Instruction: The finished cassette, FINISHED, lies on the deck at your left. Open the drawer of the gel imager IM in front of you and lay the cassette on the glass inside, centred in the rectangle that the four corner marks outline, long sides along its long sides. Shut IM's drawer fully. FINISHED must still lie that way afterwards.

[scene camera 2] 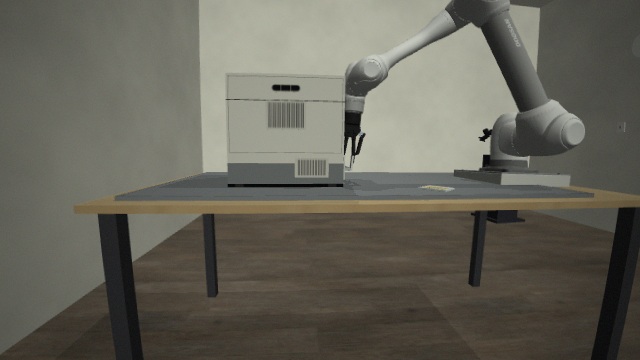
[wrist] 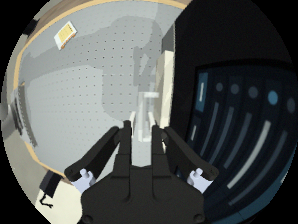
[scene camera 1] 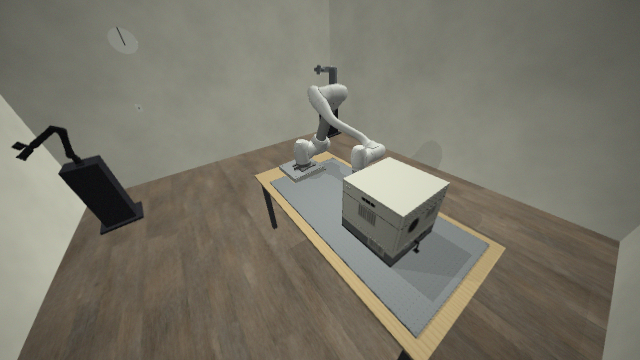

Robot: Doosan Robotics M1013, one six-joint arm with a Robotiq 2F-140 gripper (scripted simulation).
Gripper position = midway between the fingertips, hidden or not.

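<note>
I see my gripper (wrist: 141, 117) in the scene. There is a gel imager IM (scene camera 1: 388, 206) too, and I see the gel imager IM (wrist: 226, 103) in the wrist view as well.
</note>
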